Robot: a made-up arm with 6 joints. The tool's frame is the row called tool.
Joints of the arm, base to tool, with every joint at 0 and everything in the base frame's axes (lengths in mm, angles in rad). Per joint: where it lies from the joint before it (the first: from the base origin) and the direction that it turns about. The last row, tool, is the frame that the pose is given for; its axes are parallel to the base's.
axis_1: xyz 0 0 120 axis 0 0 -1
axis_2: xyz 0 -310 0 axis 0 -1 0
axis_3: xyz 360 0 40 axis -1 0 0
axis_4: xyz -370 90 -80 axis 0 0 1
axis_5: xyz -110 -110 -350 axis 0 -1 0
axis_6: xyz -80 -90 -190 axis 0 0 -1
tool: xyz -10 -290 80
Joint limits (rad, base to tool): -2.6..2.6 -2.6..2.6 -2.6..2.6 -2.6..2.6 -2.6..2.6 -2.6..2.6
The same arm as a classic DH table. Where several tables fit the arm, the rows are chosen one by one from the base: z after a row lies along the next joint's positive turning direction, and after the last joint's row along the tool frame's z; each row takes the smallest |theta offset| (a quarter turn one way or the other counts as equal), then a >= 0, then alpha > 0; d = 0 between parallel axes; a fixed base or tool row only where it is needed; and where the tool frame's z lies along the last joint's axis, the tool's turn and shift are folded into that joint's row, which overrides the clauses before.
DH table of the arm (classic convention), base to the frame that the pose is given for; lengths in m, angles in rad. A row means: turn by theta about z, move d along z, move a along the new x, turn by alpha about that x. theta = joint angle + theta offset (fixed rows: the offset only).
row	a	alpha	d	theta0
base (fixed)	0	3.1416	0	0
axis_1	0	-1.5708	-0.12	0
axis_2	0.04	-1.5708	0.31	1.5708
axis_3	0.09	1.5708	0.01	1.5708
axis_4	0.11	-1.5708	-0.43	1.5708
axis_5	0.08	-1.5708	0.2	0
axis_6	0.2902	3.1416	0	-1.5363
tool (fixed)	0	0	-0.11	1.6053
Joint limits (rad, base to tool): -2.6..2.6 -2.6..2.6 -2.6..2.6 -2.6..2.6 -2.6..2.6 -2.6..2.6

